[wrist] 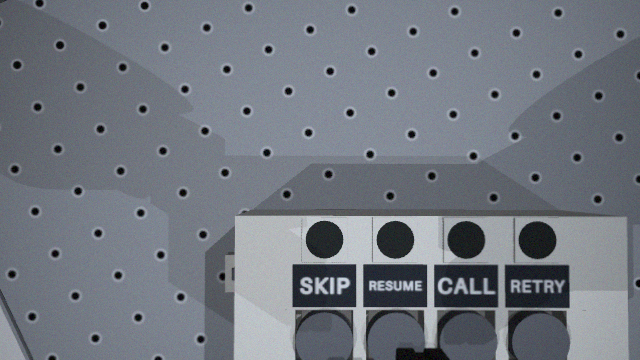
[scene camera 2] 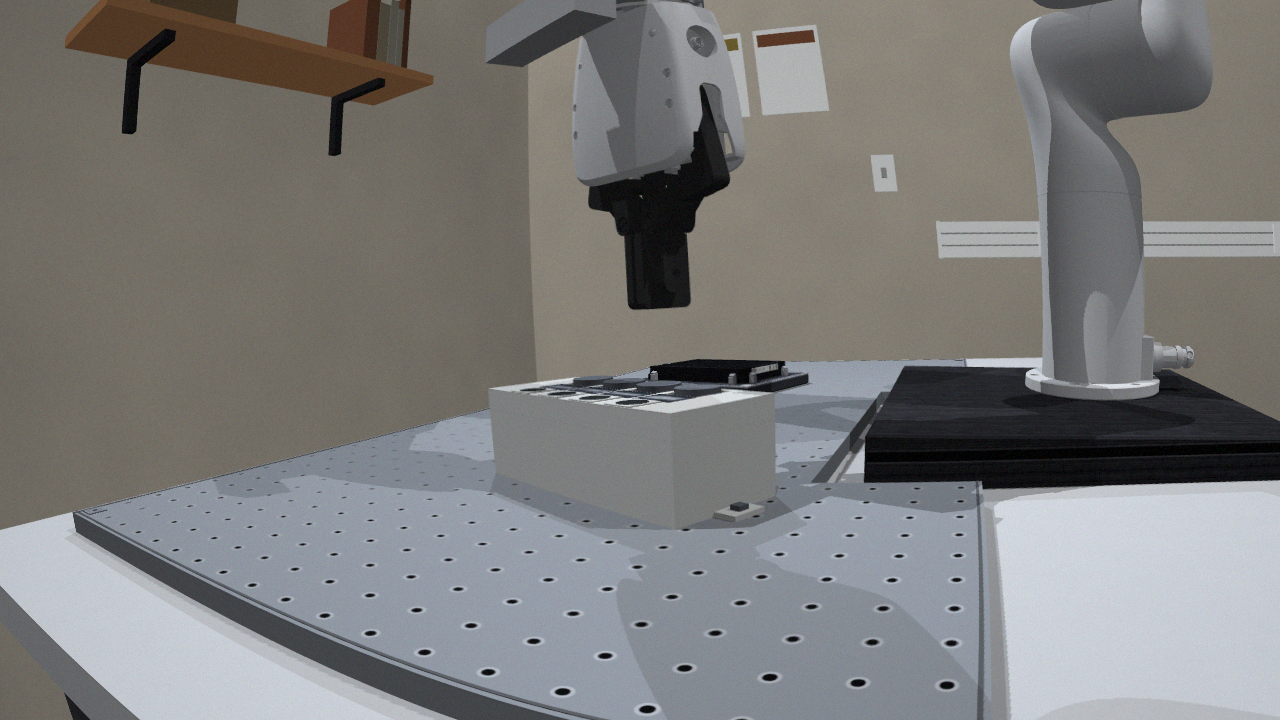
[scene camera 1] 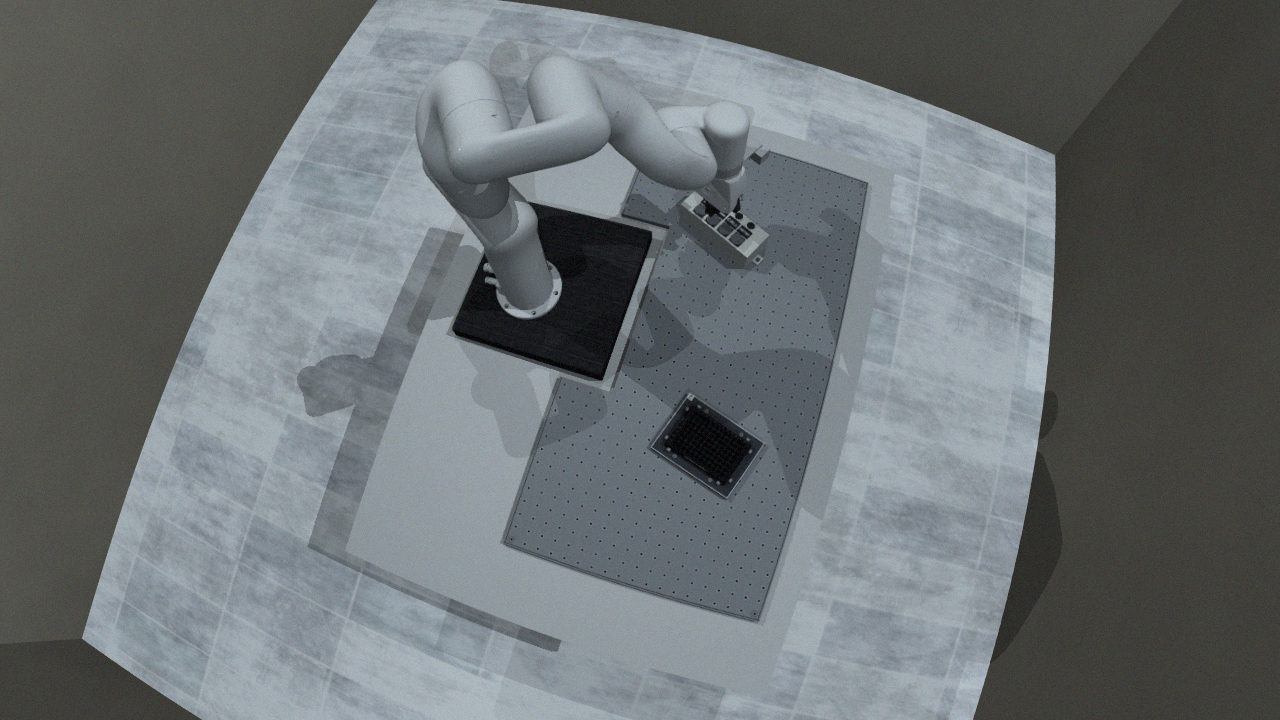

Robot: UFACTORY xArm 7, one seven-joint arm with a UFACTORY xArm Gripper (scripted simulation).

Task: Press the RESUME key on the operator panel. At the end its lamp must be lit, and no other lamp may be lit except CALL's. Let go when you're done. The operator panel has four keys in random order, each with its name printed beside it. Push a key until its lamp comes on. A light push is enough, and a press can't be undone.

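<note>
The gripper is there in the pictures, and so is an operator panel.
</note>
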